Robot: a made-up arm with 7 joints. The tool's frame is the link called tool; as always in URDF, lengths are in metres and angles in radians.
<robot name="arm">
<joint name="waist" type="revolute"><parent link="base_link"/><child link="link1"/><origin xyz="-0.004 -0.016 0.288" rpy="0 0 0"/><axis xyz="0 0.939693 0.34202"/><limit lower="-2.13" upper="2.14" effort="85" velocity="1.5"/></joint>
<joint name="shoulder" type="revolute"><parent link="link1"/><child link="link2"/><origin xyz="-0.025 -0.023 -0.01" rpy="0 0 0"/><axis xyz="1 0 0"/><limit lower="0.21" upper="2.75" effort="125" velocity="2.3"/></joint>
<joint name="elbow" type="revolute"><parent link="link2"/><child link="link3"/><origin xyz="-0.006 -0.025 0.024" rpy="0 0 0"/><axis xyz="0 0 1"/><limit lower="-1.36" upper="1.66" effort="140" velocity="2.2"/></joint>
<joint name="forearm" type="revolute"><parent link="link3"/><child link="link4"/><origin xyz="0.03 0.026 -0.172" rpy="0 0 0"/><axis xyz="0 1 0"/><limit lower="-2.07" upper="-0.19" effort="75" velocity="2.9"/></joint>
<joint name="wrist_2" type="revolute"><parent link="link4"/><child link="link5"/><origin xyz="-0.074 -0.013 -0.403" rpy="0 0 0"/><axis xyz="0 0 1"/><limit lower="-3.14" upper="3.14" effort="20" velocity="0.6"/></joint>
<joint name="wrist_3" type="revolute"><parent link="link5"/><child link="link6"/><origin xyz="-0.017 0.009 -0.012" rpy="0 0 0"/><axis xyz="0 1 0"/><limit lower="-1.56" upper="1.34" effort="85" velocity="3"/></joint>
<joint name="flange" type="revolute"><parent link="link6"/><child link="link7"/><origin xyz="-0.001 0.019 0.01" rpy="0 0 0"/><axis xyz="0 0 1"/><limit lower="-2.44" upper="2.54" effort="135" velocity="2.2"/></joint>
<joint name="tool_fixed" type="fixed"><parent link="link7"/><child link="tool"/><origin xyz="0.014 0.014 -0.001" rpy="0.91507 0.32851 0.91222"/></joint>
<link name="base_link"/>
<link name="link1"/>
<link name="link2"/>
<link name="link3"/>
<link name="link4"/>
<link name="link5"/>
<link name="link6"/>
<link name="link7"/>
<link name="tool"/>
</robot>
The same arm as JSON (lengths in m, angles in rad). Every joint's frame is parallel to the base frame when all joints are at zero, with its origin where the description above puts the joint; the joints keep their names.
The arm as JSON. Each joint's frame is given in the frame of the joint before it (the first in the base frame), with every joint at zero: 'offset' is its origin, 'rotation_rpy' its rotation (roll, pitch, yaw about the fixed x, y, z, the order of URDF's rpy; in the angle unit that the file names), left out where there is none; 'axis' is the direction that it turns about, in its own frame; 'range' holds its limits. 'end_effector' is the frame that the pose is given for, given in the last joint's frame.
{"length_unit": "m", "angle_unit": "rad", "chain": [
  {"id": "waist", "offset": [-0.004, -0.016, 0.288], "axis": [0.0, 0.9397, 0.342], "range": [-2.13, 2.14]},
  {"id": "shoulder", "offset": [-0.025, -0.023, -0.01], "axis": "+x", "range": [0.21, 2.75]},
  {"id": "elbow", "offset": [-0.006, -0.025, 0.024], "axis": "+z", "range": [-1.36, 1.66]},
  {"id": "forearm", "offset": [0.03, 0.026, -0.172], "axis": "+y", "range": [-2.07, -0.19]},
  {"id": "wrist_2", "offset": [-0.074, -0.013, -0.403], "axis": "+z", "range": [-3.14, 3.14]},
  {"id": "wrist_3", "offset": [-0.017, 0.009, -0.012], "axis": "+y", "range": [-1.56, 1.34]},
  {"id": "flange", "offset": [-0.001, 0.019, 0.01], "axis": "+z", "range": [-2.44, 2.54]}
], "end_effector": {"offset": [0.014, 0.014, -0.001], "rotation_rpy": [0.9151, 0.3285, 0.9122]}}

